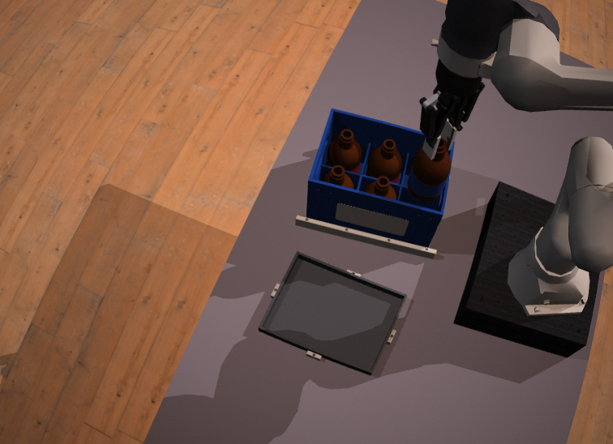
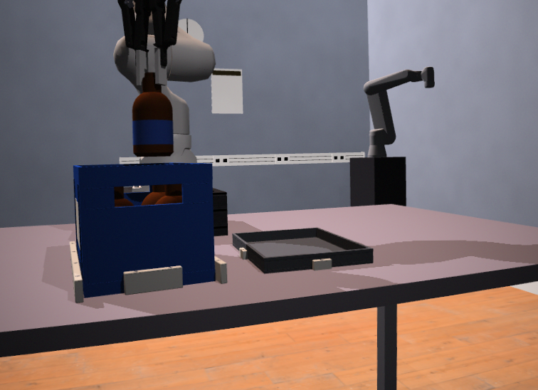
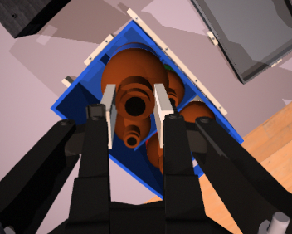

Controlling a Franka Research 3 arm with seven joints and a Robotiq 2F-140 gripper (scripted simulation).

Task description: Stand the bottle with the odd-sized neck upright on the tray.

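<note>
My gripper is now 90 mm above the bottle. Round my hand: crate: 80 mm ahead, 50 mm to the right, 270 mm below; dark tray: 110 mm ahead, 230 mm to the left, 340 mm below.
</note>
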